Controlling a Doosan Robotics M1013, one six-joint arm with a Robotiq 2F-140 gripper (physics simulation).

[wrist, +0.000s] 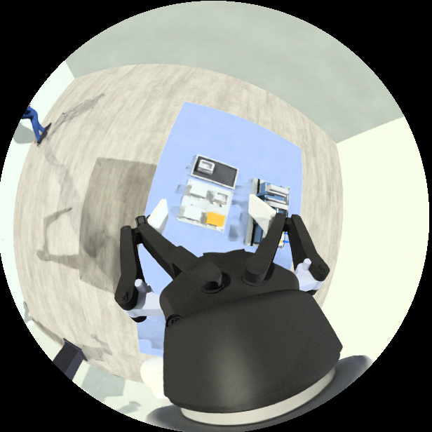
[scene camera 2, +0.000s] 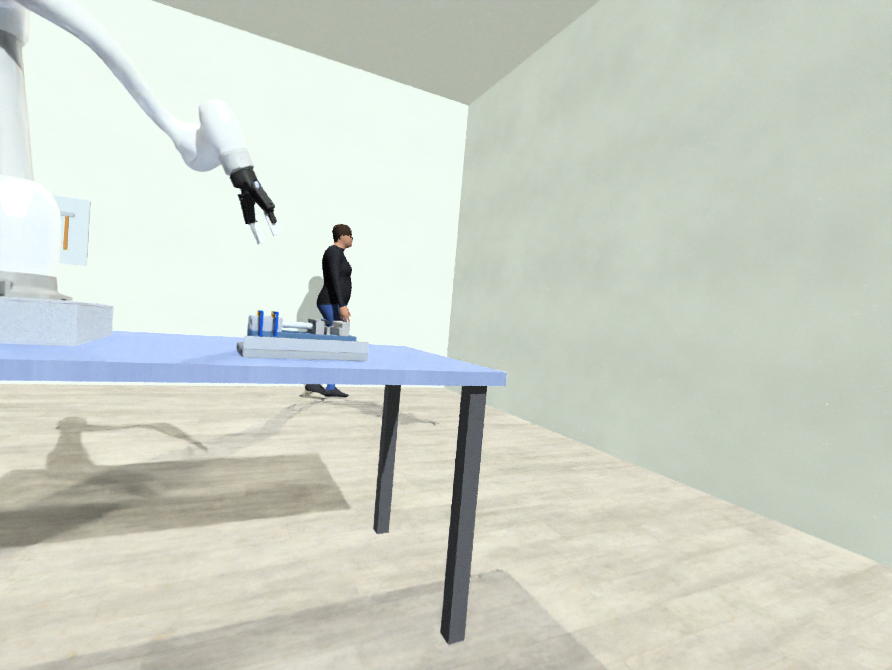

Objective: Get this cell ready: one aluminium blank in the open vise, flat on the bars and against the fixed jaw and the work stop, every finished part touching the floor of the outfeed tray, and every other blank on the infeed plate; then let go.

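Places are measured from the arm's base along level axes (x ahead, y left, z up), in millimetres.
Where they show: gripper, fingertip midpoint: (scene camera 2: 270,239); arm's base, link origin: (scene camera 2: 11,298).
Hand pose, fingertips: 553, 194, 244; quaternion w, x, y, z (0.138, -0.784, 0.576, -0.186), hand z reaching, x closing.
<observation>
Things, the pixels of their top centre, and the offset from my fingertips, as dx, dy, dz. "*": a spot on its surface instead. Level surfaces: height alone.
- grey vise, top centre: (scene camera 2: 304,317) +74, -333, -235
- blue table, surface height: dz -334
- low grey slab, surface spot: (scene camera 2: 305,349) * +68, -429, -310
My gripper (scene camera 2: 267,234) (wrist: 208,205) is open and empty, high above the table. In the wrist view the infeed plate (wrist: 206,204) carries pale grey blocks (wrist: 198,191) (wrist: 220,197) (wrist: 192,213) and an orange block (wrist: 215,219). The outfeed tray (wrist: 222,174), with a dark floor and light rim, lies beyond the plate. A light grey part (wrist: 205,166) is in its left end. The blue and grey vise (scene camera 2: 302,336) (wrist: 276,189) is right of the plate in the wrist view. My right finger hides some of it, and I cannot tell whether a blank sits between its jaws.
The blue table (scene camera 2: 173,349) (wrist: 215,122) bears these fixtures. A low grey slab (scene camera 2: 305,349) is in front of the vise in the scene view. Blue and orange uprights (scene camera 2: 274,323) stand at the vise's left end there. A person (scene camera 2: 336,277) stands behind the table.
</observation>
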